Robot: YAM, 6 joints.
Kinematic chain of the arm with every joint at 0, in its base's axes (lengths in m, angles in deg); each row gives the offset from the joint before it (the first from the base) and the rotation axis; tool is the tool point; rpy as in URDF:
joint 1: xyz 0 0 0.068 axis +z
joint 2: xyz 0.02 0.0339 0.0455 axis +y
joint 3: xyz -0.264 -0.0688 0 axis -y
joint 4: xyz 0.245 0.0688 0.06 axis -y
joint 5: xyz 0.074 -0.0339 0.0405 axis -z
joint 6: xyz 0.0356 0 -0.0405 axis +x
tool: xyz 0 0 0 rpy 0 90 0
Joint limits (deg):
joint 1: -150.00..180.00
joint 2: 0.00..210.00
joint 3: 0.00..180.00
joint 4: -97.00..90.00
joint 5: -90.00..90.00
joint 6: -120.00..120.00
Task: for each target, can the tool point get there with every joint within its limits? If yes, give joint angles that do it. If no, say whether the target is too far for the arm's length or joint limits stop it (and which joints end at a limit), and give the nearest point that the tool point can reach.
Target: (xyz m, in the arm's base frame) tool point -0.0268 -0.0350 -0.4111
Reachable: no: joint limits stop it (at a limit: joint 2) | nearest point -0.0495 -0.0647 -0.3394 | short by 0.081 m
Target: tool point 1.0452 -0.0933 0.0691
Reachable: no: too far | nearest point 0.6427 -0.0574 0.0865 | short by 0.404 m
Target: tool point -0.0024 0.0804 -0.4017
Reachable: no: joint limits stop it (at a limit: joint 2) | nearest point -0.0031 0.1032 -0.3498 | short by 0.057 m
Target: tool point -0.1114 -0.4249 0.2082
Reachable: yes | joints -107.53 117.82 64.85 64.66 -37.59 25.70
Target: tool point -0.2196 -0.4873 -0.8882
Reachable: no: too far | nearest point -0.1486 -0.3297 -0.3622 | short by 0.554 m
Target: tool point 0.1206 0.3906 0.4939
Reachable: yes | joints 68.05 122.74 157.67 -56.67 -73.61 53.19
